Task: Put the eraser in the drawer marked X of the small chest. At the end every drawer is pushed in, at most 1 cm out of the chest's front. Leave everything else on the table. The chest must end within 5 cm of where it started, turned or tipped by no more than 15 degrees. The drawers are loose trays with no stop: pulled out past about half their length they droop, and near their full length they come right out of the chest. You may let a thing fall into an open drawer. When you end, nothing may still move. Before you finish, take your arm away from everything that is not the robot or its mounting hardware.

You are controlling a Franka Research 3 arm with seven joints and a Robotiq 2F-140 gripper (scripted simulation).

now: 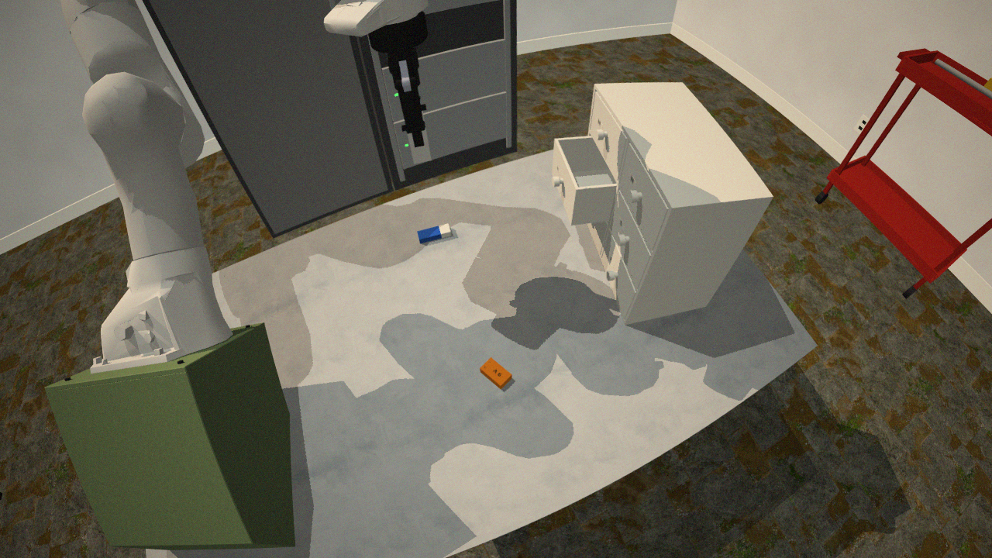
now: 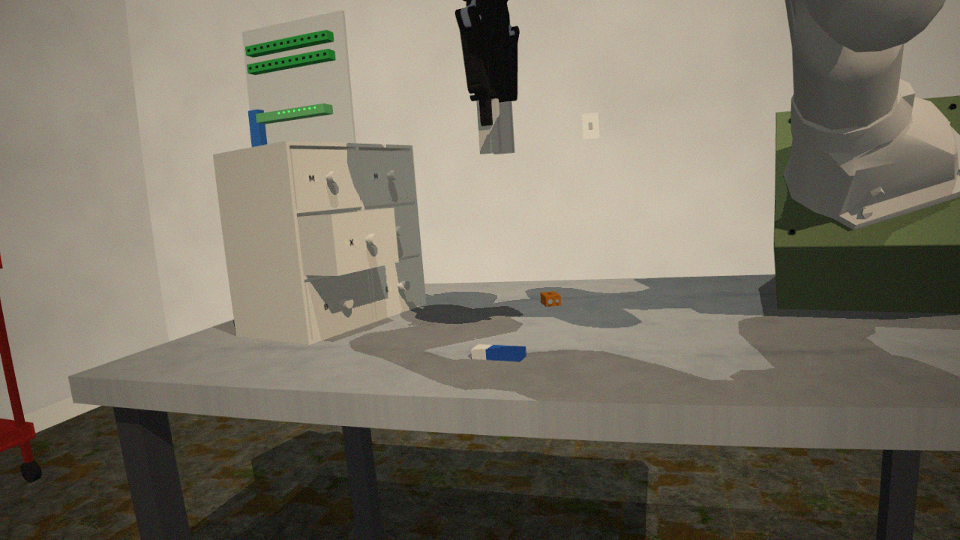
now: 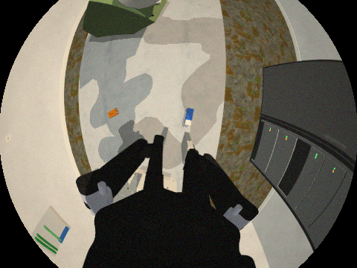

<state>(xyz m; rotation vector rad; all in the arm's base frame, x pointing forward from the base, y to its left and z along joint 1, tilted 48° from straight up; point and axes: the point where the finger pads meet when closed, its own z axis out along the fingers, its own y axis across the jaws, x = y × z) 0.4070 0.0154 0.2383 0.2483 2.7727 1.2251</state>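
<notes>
Now: hand 280 mm above the eraser, 50 mm to the right of it and 10 mm short of it. Also, from my hand: drawer marked X 310 mm ahead, 160 mm below, 50 mm to the right; small orange block 280 mm below, 270 mm to the right, 20 mm ahead.
</notes>
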